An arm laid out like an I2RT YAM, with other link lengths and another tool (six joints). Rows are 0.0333 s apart.
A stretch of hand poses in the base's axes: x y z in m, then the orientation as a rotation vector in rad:
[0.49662 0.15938 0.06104 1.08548 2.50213 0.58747]
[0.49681 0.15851 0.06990 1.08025 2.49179 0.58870]
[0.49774 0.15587 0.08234 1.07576 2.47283 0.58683]
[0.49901 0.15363 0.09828 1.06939 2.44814 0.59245]
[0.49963 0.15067 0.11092 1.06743 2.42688 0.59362]
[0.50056 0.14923 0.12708 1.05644 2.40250 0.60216]
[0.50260 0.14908 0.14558 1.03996 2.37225 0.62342]
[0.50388 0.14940 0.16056 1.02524 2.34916 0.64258]
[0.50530 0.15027 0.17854 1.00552 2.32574 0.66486]
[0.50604 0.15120 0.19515 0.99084 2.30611 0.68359]
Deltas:
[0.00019 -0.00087 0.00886 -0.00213 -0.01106 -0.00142]
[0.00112 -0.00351 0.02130 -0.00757 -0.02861 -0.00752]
[0.00239 -0.00575 0.03724 -0.00908 -0.05254 -0.01388]
[0.00301 -0.00871 0.04988 -0.01199 -0.07116 -0.02195]
[0.00394 -0.01015 0.06604 -0.01237 -0.09726 -0.02510]
[0.00598 -0.01030 0.08454 -0.00569 -0.13198 -0.02550]
[0.00726 -0.00998 0.09952 0.00124 -0.15966 -0.02397]
[0.00868 -0.00911 0.11750 0.00941 -0.19007 -0.01902]
[0.00942 -0.00818 0.13411 0.01701 -0.21461 -0.01580]

